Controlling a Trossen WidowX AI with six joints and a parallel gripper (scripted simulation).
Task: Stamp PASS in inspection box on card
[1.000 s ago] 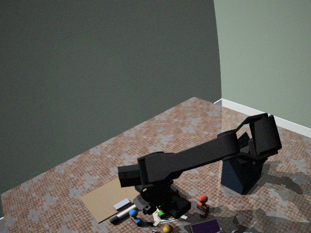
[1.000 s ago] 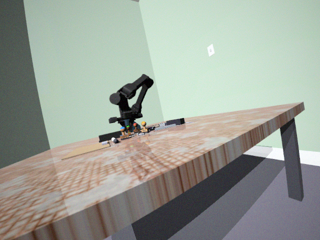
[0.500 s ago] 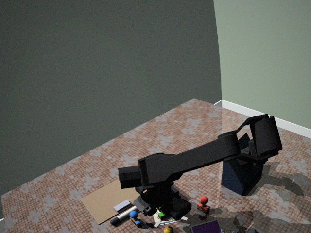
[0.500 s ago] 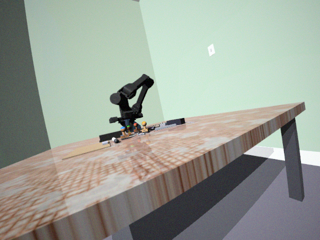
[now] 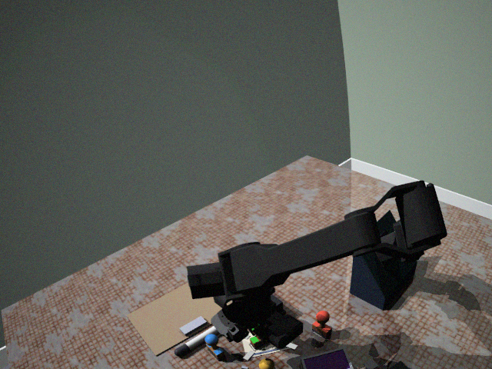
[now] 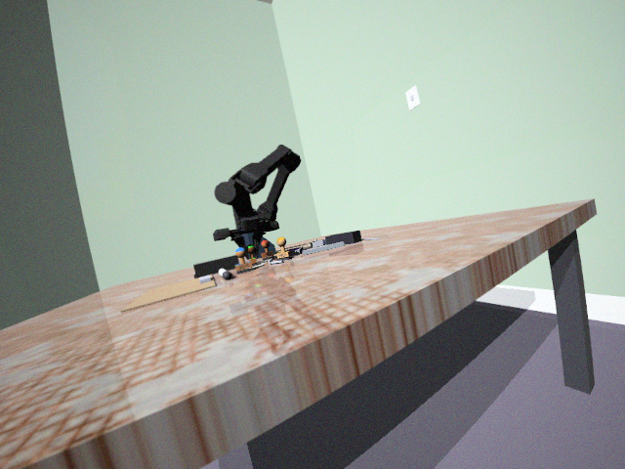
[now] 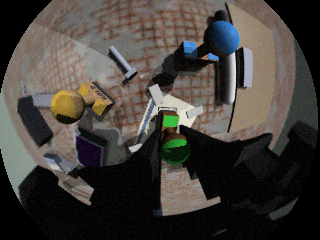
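Now: gripper tip right at the green-knobbed stamp. The rest, counted from my gripper tip: white card 2 cm below, 1 cm to the left, 1 cm behind; yellow-knobbed stamp 8 cm to the left, 5 cm ahead; blue-knobbed stamp 8 cm ahead, 4 cm to the right.
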